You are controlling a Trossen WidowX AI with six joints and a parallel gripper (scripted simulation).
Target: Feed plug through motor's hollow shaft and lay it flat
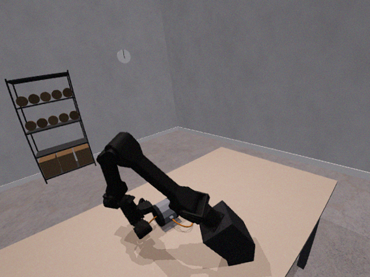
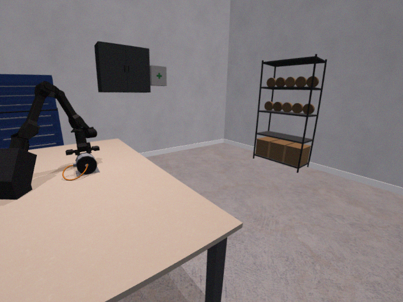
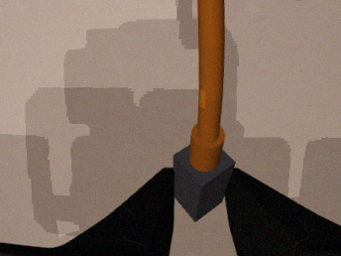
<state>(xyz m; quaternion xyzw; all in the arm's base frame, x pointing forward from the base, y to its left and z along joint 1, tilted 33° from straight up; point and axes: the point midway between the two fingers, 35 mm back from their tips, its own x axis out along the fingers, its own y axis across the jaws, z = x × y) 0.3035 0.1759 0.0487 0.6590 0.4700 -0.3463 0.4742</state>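
Right now my hand is 30 mm above the dark grey plug and 10 mm to the left of it.
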